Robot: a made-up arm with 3 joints. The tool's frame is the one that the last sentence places.
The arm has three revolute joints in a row. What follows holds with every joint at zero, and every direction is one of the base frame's.
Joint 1 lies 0.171 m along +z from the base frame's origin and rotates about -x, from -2.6 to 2.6 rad.
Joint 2 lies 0.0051 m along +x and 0.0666 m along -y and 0.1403 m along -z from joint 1 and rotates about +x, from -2.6 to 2.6 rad.
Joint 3 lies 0.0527 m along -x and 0.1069 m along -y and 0.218 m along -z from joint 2 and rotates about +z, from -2.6 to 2.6 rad.
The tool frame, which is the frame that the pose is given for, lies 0.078 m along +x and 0.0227 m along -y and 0.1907 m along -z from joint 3; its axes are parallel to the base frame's.
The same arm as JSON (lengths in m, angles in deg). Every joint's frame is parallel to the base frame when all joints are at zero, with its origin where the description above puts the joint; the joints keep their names.
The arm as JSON. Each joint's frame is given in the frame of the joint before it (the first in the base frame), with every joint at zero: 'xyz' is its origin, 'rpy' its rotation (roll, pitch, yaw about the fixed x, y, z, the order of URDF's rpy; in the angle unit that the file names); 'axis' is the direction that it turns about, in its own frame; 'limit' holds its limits. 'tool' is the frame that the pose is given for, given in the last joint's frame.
{"units": {"length": "m", "angle": "deg"}, "joints": [{"name": "joint 1", "type": "revolute", "origin": {"xyz": [0.0, 0.0, 0.171], "rpy": [0.0, 0.0, 0.0]}, "axis": [-1.0, 0.0, 0.0], "limit": {"lower": -148.97, "upper": 148.97}}, {"name": "joint 2", "type": "revolute", "origin": {"xyz": [0.0051, -0.0666, -0.1403], "rpy": [0.0, 0.0, 0.0]}, "axis": [1.0, 0.0, 0.0], "limit": {"lower": -148.97, "upper": 148.97}}, {"name": "joint 3", "type": "revolute", "origin": {"xyz": [-0.0527, -0.1069, -0.218], "rpy": [0.0, 0.0, 0.0]}, "axis": [0.0, 0.0, 1.0], "limit": {"lower": -148.97, "upper": 148.97}}], "tool": {"origin": {"xyz": [0.078, -0.0227, -0.1907], "rpy": [0.0, 0.0, 0.0]}}}
